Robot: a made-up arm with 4 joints.
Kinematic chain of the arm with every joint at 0, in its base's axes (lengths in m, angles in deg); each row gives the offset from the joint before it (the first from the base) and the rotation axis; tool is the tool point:
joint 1: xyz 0 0 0.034 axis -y
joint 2: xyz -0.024 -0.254 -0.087 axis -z
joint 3: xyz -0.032 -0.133 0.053 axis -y
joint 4: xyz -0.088 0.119 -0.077 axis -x
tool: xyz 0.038 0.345 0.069
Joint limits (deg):
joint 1: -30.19..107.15
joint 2: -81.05..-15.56
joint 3: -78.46..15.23
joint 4: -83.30..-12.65
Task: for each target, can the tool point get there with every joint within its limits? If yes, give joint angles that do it. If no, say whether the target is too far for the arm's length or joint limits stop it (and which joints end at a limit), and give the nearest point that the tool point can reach.
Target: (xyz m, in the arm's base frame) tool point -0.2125 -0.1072 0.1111
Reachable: yes | joints 18.20 -73.25 -49.85 -43.34
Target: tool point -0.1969 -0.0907 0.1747
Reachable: yes | joints -3.56 -52.94 -35.14 -31.75
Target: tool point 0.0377 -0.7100 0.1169
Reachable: no: joint limits stop it (at a limit: joint 3, joint 4) | nearest point 0.0901 -0.4118 0.2322 | short by 0.324 m
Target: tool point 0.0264 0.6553 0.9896
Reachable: no: too far | nearest point -0.0604 -0.0334 0.2219 | short by 1.035 m
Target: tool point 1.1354 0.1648 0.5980
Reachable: no: too far | nearest point 0.1802 -0.1824 0.1462 | short by 1.112 m
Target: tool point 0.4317 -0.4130 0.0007
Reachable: no: joint limits stop it (at a limit: joint 1, joint 2, joint 4) | nearest point 0.2159 -0.2386 0.0291 | short by 0.279 m
